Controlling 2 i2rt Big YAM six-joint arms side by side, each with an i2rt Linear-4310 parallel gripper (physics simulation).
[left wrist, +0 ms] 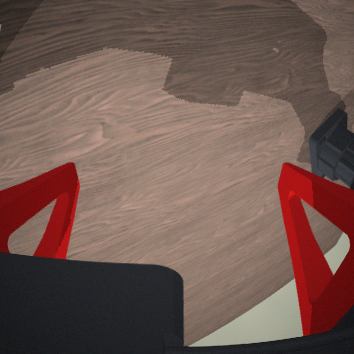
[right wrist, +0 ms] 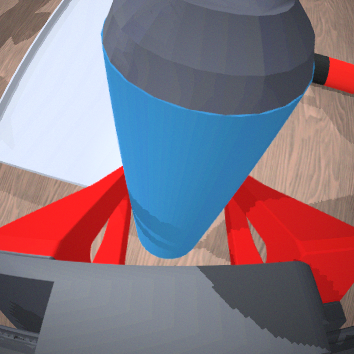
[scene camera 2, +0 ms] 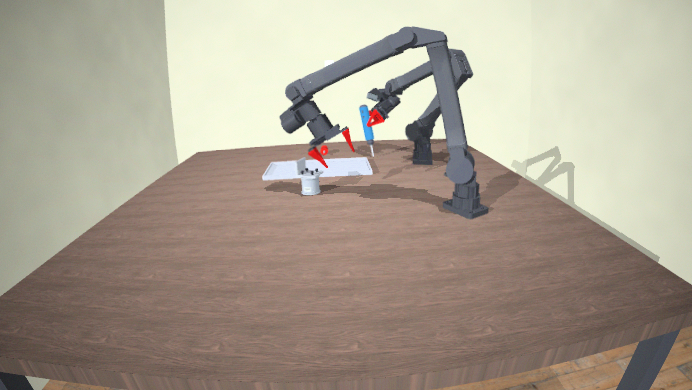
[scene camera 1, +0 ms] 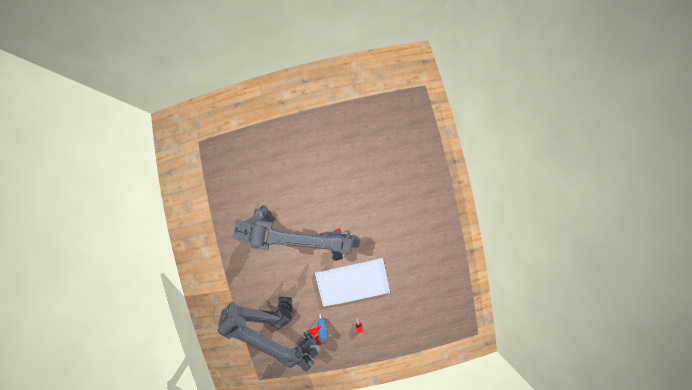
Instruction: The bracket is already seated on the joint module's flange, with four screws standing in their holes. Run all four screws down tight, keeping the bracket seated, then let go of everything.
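Where they show: left gripper, fingertip midpoint: [left wrist: 178,173] [scene camera 2: 340,159] [scene camera 1: 324,235]; right gripper, fingertip midpoint: [scene camera 2: 365,125] [scene camera 1: 322,329]; left arm's base at its link origin: [left wrist: 325,144] [scene camera 2: 465,209] [scene camera 1: 265,216]; right arm's base at its link origin: [scene camera 2: 422,161] [scene camera 1: 285,305].
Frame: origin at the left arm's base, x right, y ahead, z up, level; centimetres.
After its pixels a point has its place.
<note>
The pale joint module [scene camera 2: 310,185] @(y 31.3, x 38.4, z 3.2 cm) stands on the table, with the bracket [scene camera 2: 301,166] @(y 32.1, x 43.2, z 8.7 cm) on top and dark screws [scene camera 2: 312,172] @(y 30.5, x 38.0, z 7.5 cm) standing around its flange; how deep they sit is too small to tell. In scene camera 1 the left arm mostly hides them. My left gripper [scene camera 2: 340,159] @(y 23.4, x 31.6, z 11.9 cm) [left wrist: 178,173] @(y 23.4, x 31.6, z 11.9 cm) is open and empty, slightly above and to the picture's right of the module. My right gripper [scene camera 2: 371,123] @(y -11.6, x 72.7, z 14.5 cm) is shut on the blue screwdriver [scene camera 1: 322,328] @(y -10.8, x 71.6, z 16.2 cm) [scene camera 2: 365,120] @(y -11.0, x 71.5, z 17.2 cm) [right wrist: 185,145] @(y -13.8, x 73.5, z 22.2 cm) and holds it in the air, slightly tilted, tip down, away from the module.
A white tray [scene camera 1: 352,283] @(y 15.7, x 66.1, z 0.4 cm) [scene camera 2: 267,173] @(y 35.7, x 72.3, z 0.4 cm) [right wrist: 60,110] @(y 4.7, x 59.6, z 0.4 cm) lies on the table between the arms, behind the module in scene camera 2. A small red tool with a black band [scene camera 1: 359,327] @(y 1.3, x 90.6, z 3.4 cm) [right wrist: 340,75] @(y -0.7, x 91.3, z 2.9 cm) is beyond the tray, near the blue screwdriver. The right arm's base [left wrist: 332,145] @(y 1.8, x 4.0, z 3.0 cm) shows in the left wrist view.
</note>
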